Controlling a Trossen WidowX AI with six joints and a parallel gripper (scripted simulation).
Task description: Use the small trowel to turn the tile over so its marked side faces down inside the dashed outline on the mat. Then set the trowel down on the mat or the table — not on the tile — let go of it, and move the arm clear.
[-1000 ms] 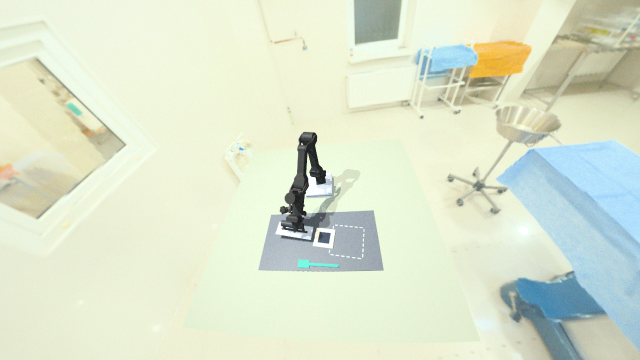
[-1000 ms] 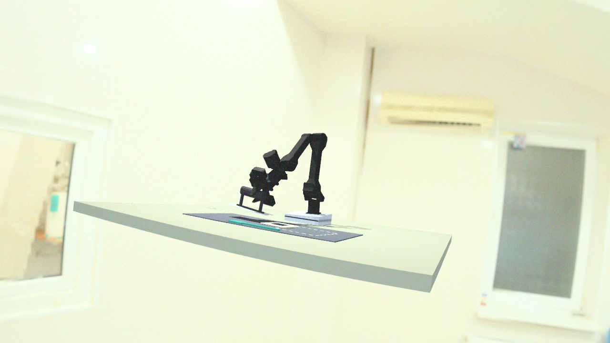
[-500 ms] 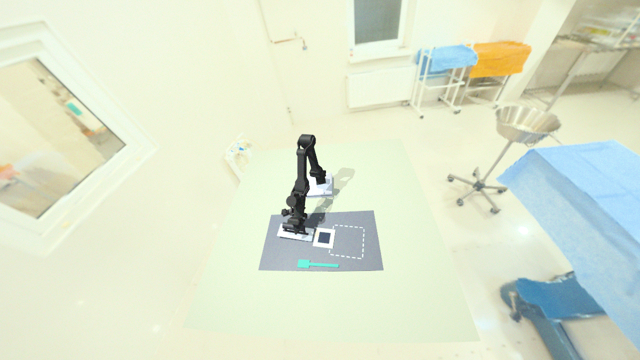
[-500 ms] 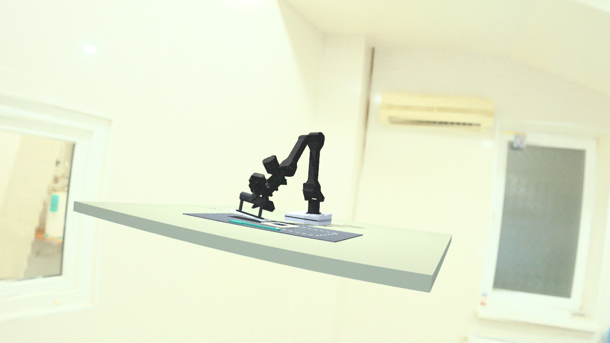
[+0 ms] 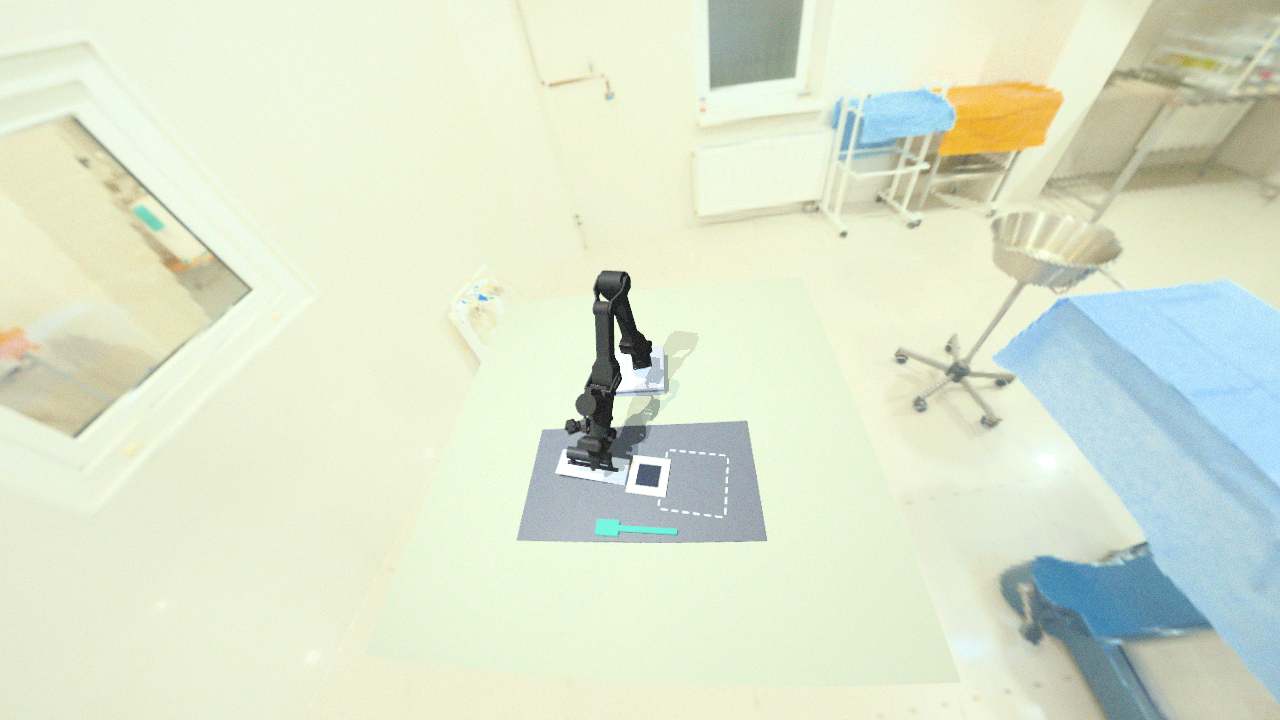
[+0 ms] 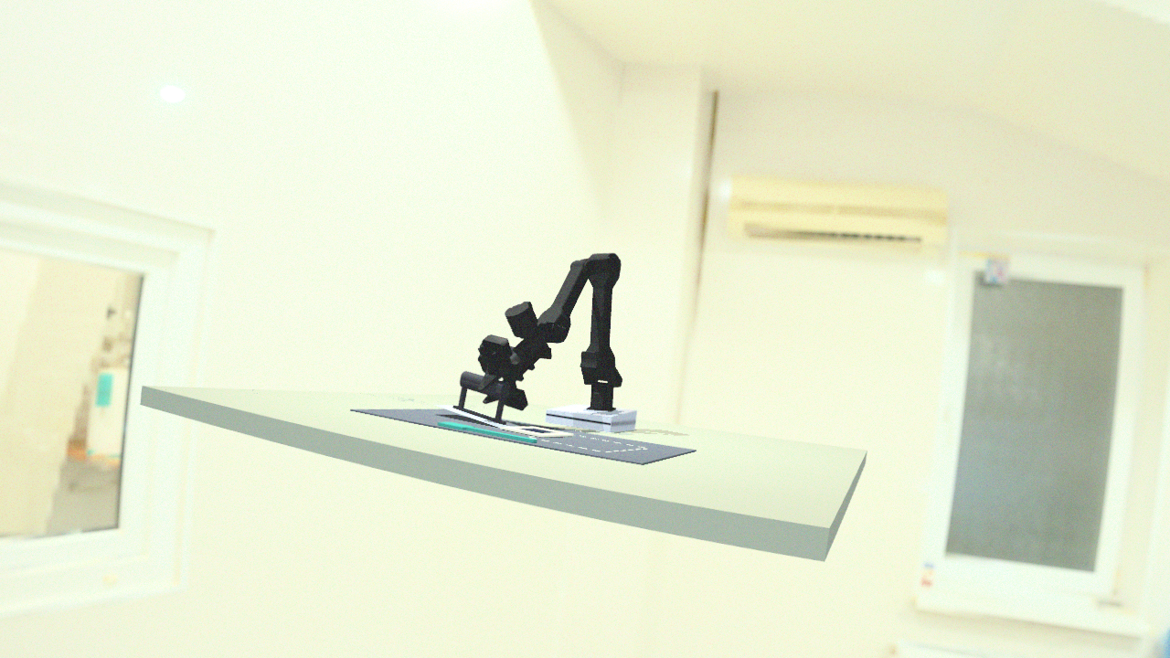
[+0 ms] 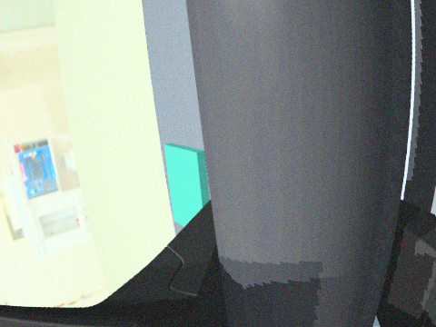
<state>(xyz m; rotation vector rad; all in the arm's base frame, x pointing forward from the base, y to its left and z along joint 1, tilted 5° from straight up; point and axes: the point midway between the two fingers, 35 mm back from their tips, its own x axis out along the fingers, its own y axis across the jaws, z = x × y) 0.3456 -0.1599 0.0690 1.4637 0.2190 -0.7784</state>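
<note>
Right now my gripper tip is 11 cm to the right of the grey mat, 8 cm above it and 2 cm short of it. The rest, counted from my gripper tip: white tile: 14 cm to the left, 5 cm below, 2 cm ahead; then trowel: 2 cm behind, 1 cm to the left, 1 cm below; then teal flat tool: 16 cm ahead, 7 cm to the left, 5 cm below.
</note>
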